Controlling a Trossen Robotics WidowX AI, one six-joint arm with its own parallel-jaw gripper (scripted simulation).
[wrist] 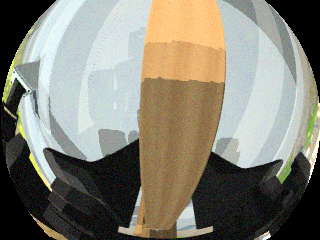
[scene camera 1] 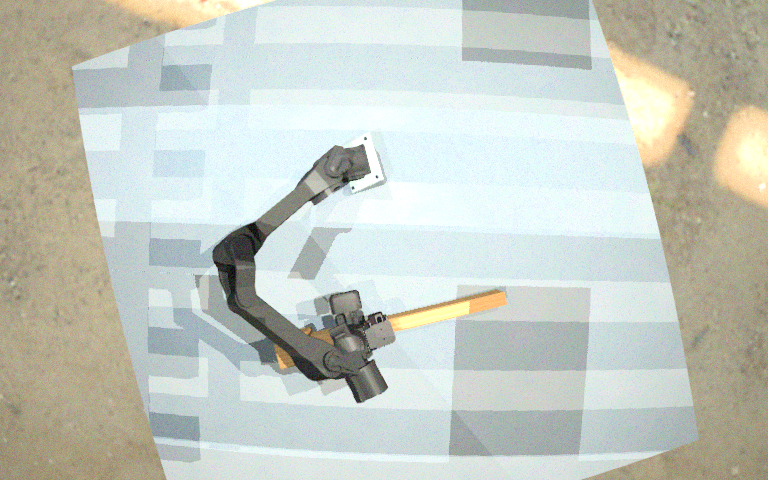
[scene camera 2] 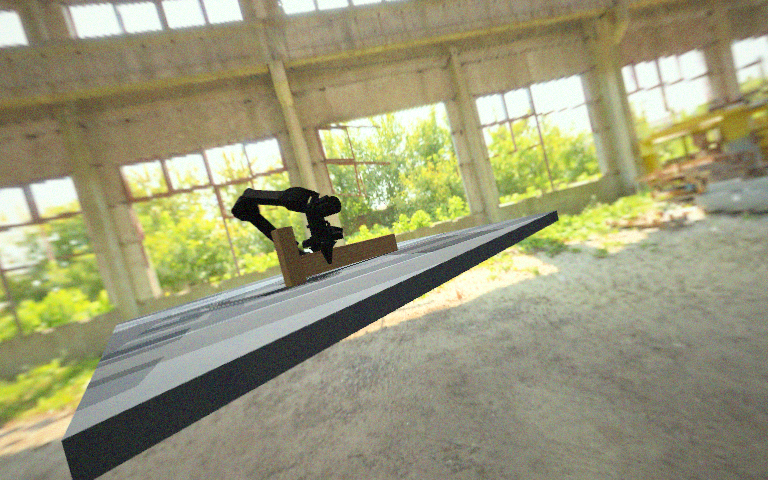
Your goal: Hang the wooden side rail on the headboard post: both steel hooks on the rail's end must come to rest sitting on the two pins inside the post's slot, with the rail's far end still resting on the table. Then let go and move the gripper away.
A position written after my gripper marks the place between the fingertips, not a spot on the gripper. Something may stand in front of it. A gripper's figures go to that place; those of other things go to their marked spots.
My gripper (scene camera 2: 327, 264): 0.98 m from the lens. A wooden side rail (scene camera 2: 314, 263): 0.95 m from the lens. A headboard post (scene camera 2: 284, 239): 0.90 m from the lens.
